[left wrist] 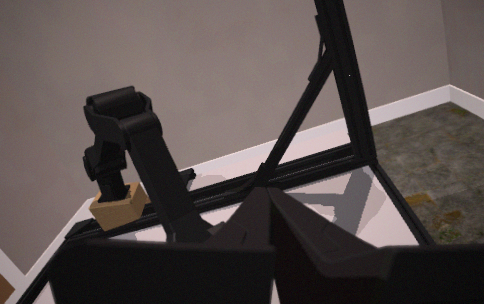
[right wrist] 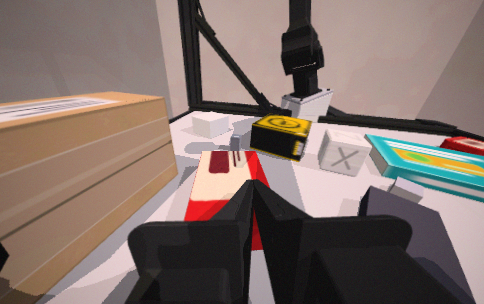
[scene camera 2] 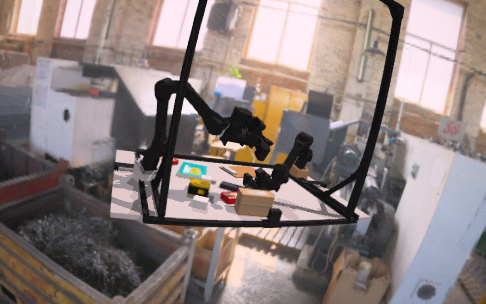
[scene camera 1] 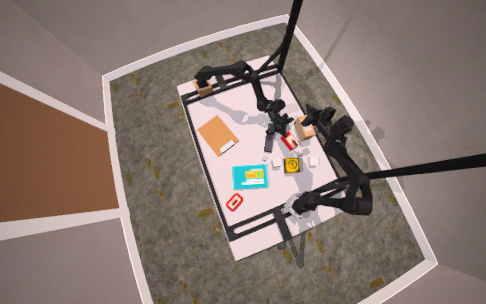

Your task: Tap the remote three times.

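Note:
A red block with a cream top and dark red markings point(scene camera 1: 289, 142) point(scene camera 2: 228, 197) point(right wrist: 215, 182) lies on the table. A long dark grey slab point(scene camera 1: 269, 142) point(scene camera 2: 229, 185) point(right wrist: 415, 225) lies beside it. I cannot tell for certain which of them is the remote. My right gripper point(scene camera 1: 284, 132) point(scene camera 2: 246, 181) point(right wrist: 252, 184) is shut and empty, low over the table, its tips in front of the red block in the right wrist view; contact cannot be made out. My left gripper point(scene camera 1: 306, 121) point(scene camera 2: 262, 155) point(left wrist: 264, 199) is shut and empty, high above the table.
A cardboard box point(scene camera 1: 303, 131) point(scene camera 2: 254, 202) point(right wrist: 85, 165) stands beside the red block. A yellow-topped black box point(scene camera 1: 292, 165) point(scene camera 2: 199, 187) point(right wrist: 281, 136), two white cubes point(scene camera 1: 277, 162) point(scene camera 1: 314, 161), a teal box point(scene camera 1: 239, 184) point(right wrist: 382, 160), a brown clipboard point(scene camera 1: 216, 134) and a red-rimmed object point(scene camera 1: 228, 204) lie around.

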